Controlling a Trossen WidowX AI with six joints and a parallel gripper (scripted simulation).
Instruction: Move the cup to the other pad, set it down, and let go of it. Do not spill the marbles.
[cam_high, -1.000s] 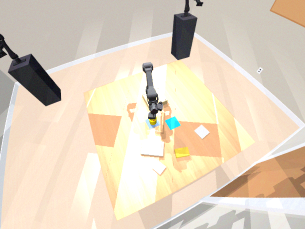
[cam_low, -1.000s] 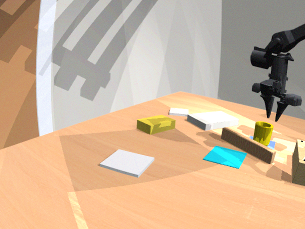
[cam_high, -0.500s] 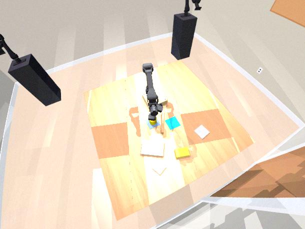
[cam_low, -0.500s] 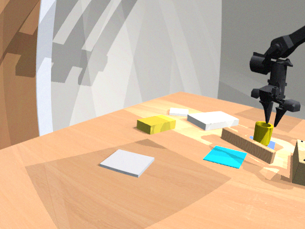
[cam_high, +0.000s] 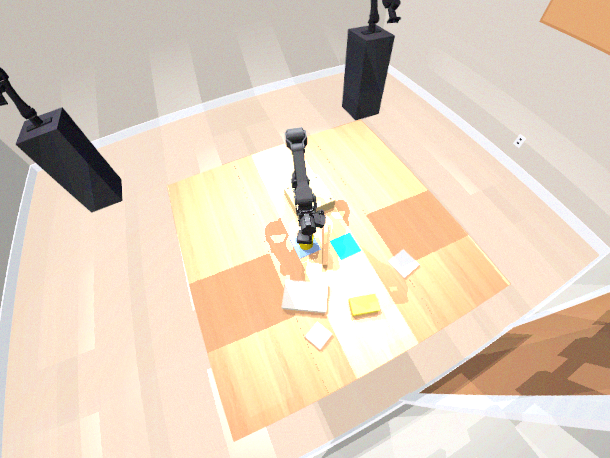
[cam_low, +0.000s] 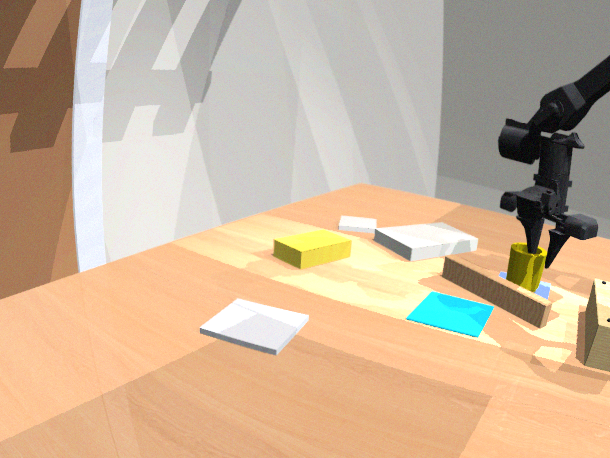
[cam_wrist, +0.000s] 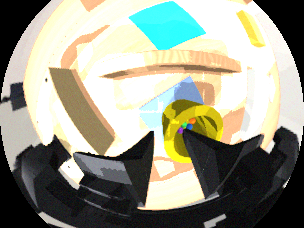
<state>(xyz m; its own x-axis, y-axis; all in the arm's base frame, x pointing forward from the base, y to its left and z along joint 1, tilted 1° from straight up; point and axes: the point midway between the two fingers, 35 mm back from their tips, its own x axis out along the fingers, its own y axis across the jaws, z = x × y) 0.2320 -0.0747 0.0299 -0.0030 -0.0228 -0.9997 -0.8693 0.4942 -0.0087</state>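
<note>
My gripper tip is now 20 mm short of the yellow cup, 20 mm above it and 10 mm to the left of it. Also, from my gripper tip: cyan pad: 150 mm to the left, 110 mm ahead, 60 mm below; pale blue pad: 60 mm below, 20 mm to the right, 20 mm ahead; wooden bar: 70 mm to the left, 70 mm ahead, 50 mm below.
</note>
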